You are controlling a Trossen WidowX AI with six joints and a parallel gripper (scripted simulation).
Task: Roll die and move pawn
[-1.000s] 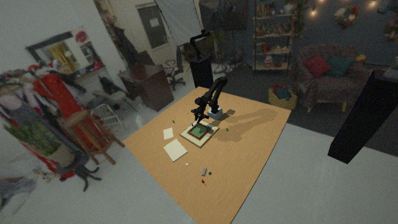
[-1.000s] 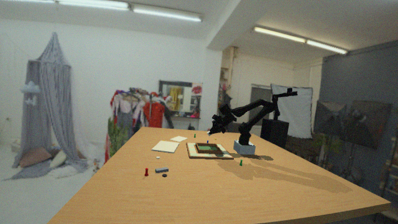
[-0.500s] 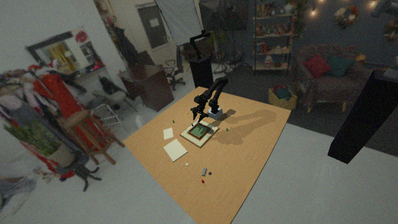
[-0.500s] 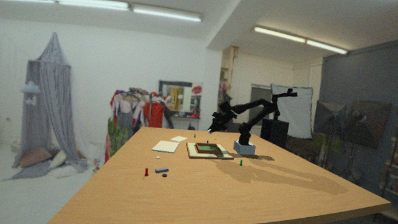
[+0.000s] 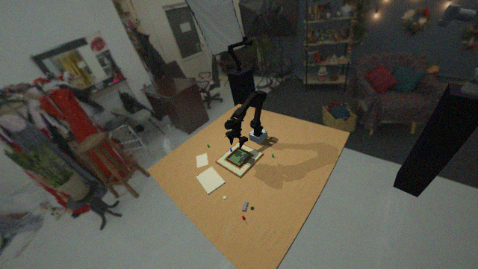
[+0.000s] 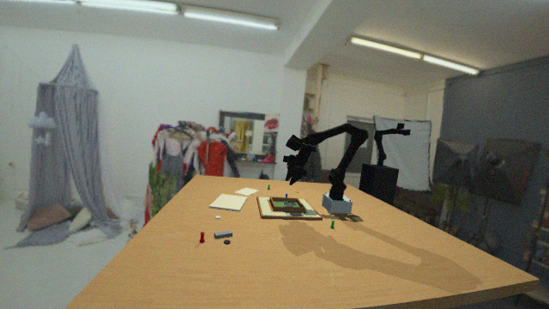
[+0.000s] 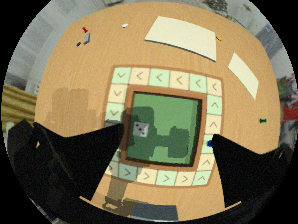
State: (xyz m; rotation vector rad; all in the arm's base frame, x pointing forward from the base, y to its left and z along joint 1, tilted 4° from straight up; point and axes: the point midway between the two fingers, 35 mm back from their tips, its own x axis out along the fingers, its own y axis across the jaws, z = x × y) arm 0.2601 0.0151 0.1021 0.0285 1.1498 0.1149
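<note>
My gripper tip is 110 mm to the left of the blue pawn, 110 mm above it and 20 mm past it. Also, from my gripper tip: grey block (340 mm to the left, 260 mm ahead, 130 mm below); white die (110 mm below, 50 mm to the left, 10 mm behind); black disc (380 mm to the left, 240 mm ahead, 130 mm below).
</note>
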